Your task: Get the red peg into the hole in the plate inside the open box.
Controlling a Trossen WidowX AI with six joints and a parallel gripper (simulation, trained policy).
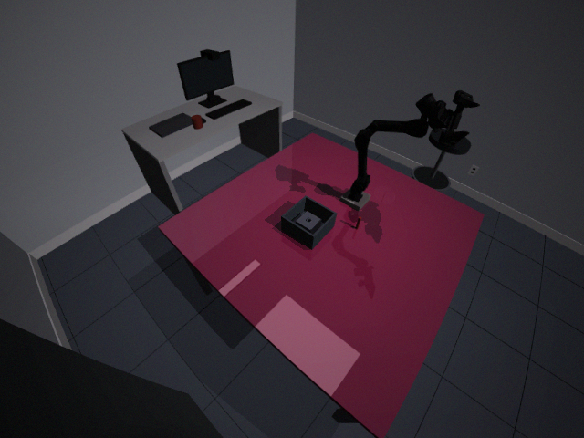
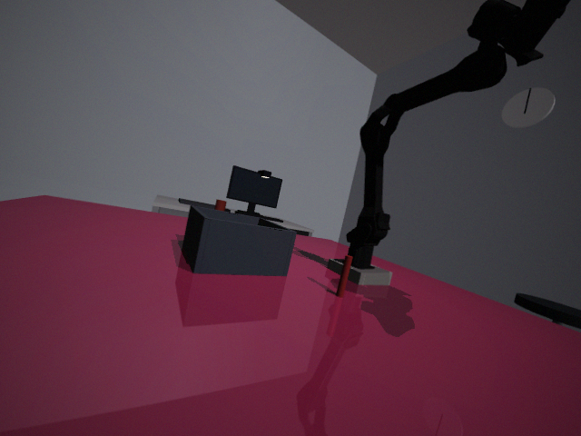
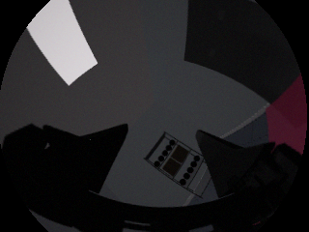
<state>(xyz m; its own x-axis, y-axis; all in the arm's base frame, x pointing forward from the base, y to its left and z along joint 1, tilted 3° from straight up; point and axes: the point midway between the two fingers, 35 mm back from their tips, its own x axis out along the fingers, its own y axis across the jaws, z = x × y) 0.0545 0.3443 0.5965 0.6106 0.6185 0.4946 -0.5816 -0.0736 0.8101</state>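
The red peg lies 61 cm below my gripper tip, 24 cm to the right of it and 7 cm ahead of it. Also, from my gripper tip: dark box (62 cm below, 44 cm to the right, 22 cm ahead); grey plate (61 cm below, 44 cm to the right, 22 cm ahead).
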